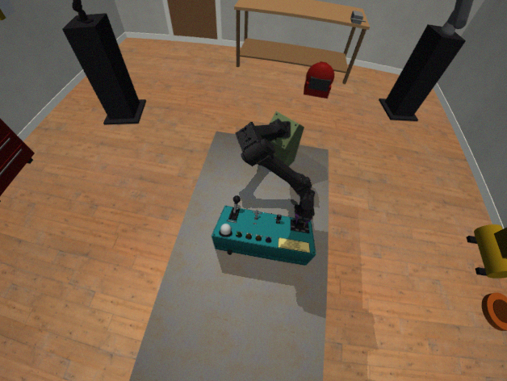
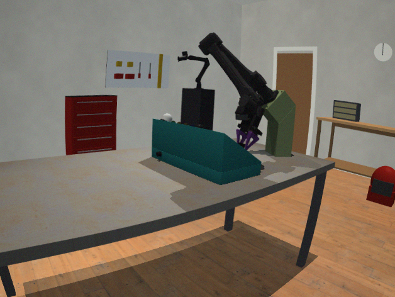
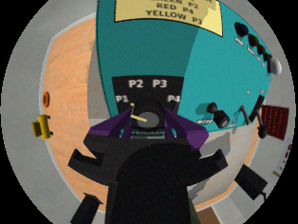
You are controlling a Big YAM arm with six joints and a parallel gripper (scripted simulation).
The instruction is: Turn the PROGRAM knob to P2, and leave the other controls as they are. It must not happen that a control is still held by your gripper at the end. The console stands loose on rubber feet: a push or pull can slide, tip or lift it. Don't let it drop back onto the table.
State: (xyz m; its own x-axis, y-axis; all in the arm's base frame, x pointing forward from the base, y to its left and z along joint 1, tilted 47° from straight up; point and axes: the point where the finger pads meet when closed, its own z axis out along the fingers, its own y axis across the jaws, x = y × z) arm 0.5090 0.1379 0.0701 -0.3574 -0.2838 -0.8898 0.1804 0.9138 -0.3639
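My hand is 12 cm to the left of the small black knob and 3 cm past it. From my hand the other things lie so: toggle (23 cm to the right, 6 cm behind); then black-ball lever (34 cm to the right, 11 cm behind, 1 cm above); then teal console (18 cm to the right, 2 cm below, 1 cm behind).
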